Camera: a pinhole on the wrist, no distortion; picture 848 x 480 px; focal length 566.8 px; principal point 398.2 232.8 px. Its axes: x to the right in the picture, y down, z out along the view. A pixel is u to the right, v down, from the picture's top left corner.
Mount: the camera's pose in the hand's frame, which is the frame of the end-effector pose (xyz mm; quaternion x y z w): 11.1 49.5 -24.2 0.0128 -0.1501 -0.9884 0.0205
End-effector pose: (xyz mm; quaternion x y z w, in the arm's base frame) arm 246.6 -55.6 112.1 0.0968 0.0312 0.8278 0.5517
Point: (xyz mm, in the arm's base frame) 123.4 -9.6 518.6
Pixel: 202.1 258.7
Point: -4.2 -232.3 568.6
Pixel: 398.5 35.3
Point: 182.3 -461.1 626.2
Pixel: 658.5 149.2
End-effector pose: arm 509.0 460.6 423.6 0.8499 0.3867 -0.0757 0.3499
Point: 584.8 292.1 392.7
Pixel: 530.3 190.6
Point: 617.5 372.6 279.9
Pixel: 185.2 447.9
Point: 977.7 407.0 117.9
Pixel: outside the picture
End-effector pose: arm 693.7 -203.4 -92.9 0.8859 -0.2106 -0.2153 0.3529
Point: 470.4 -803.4 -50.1
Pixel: outside the picture
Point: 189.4 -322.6 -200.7
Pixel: 820.2 302.3
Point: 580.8 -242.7 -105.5
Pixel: 805.8 431.0
